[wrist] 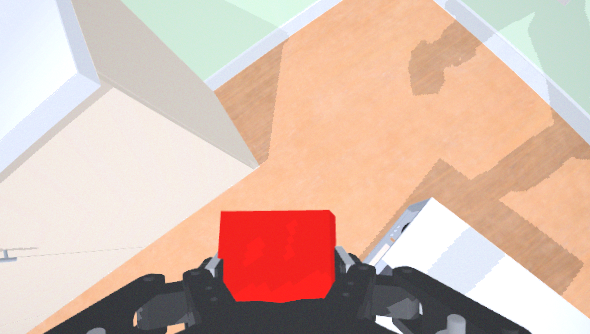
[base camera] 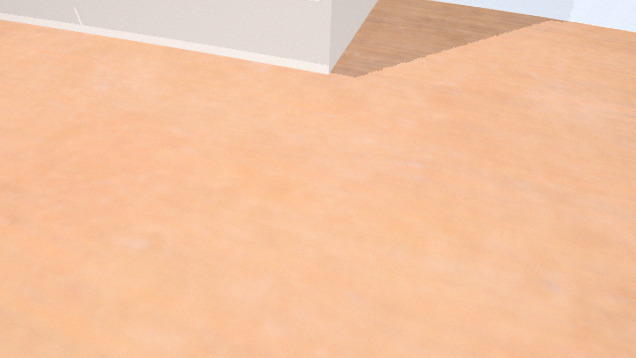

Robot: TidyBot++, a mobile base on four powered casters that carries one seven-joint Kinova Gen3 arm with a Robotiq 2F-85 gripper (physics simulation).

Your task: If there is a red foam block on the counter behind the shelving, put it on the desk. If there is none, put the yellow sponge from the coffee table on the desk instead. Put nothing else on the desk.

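Where they show: gripper, fingertip midpoint: point(wrist: 281, 263); arm's base at its link origin: point(wrist: 421, 308).
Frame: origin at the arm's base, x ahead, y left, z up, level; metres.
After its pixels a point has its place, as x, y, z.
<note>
A red foam block point(wrist: 278, 255) @(0.289, -0.009, 0.620) is between the fingertips at the bottom centre of the wrist view. My gripper point(wrist: 281, 263) @(0.288, 0.001, 0.588) is shut on it, one finger at each side, and holds it above the floor. The block's lower part is hidden by the gripper body. The desk, the coffee table and the yellow sponge do not show in either view. The gripper does not show in the base camera view.
A pale cabinet-like unit point(base camera: 200, 30) @(0.836, 0.284, -0.349) point(wrist: 125, 170) @(0.757, 0.214, 0.247) stands at the left, its corner jutting over the wooden floor point(base camera: 320, 200) @(0.435, 0.020, -0.396) point(wrist: 350, 110) @(0.603, -0.454, -0.396). The white robot base point(wrist: 480, 265) @(-0.049, -0.184, -0.014) shows at the lower right. Pale green walls point(wrist: 210, 35) @(1.235, -0.279, -0.108) with white skirting stand beyond.
</note>
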